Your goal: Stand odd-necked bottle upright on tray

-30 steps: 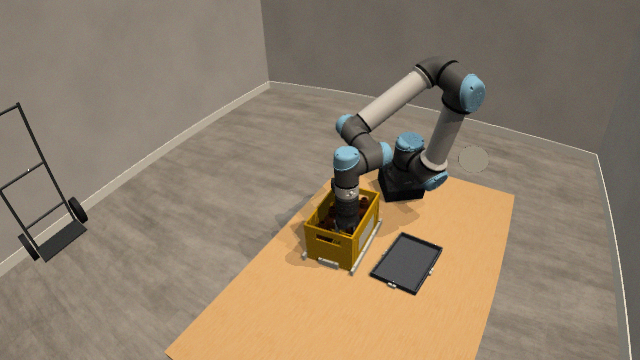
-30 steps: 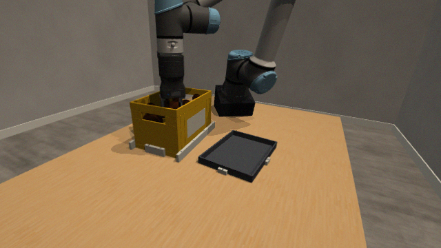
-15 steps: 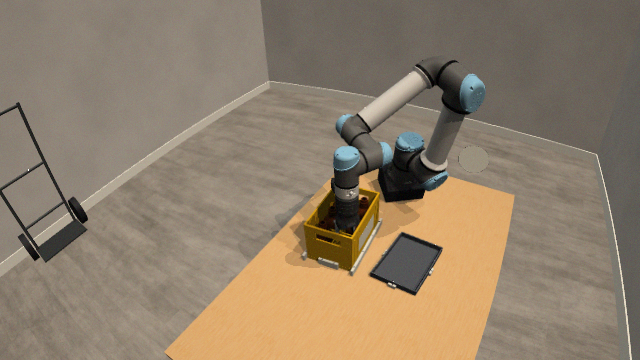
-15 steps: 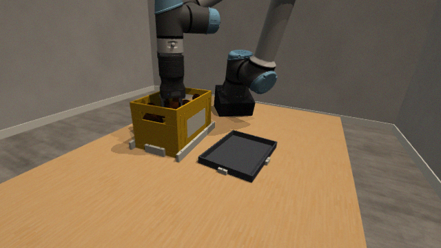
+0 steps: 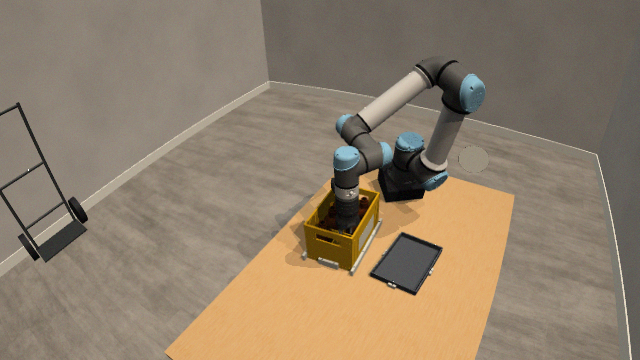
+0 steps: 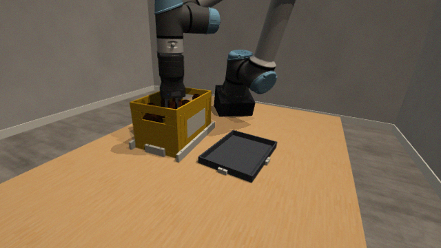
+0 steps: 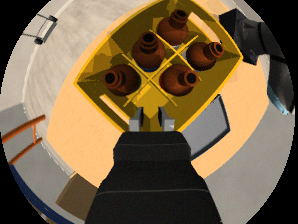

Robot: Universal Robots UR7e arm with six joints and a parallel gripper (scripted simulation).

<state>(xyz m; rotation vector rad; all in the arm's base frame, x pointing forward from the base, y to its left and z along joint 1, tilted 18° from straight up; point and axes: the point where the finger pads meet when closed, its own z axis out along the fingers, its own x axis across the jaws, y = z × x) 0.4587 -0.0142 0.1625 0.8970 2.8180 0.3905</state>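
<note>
Now: hand 90 mm past the bottle, 10 mm to the left of it and 70 mm above it. Also, from my hand: yellow crate: 80 mm behind, 60 mm to the right, 80 mm below; then dark tray: 110 mm behind, 210 mm to the left, 150 mm below.
</note>
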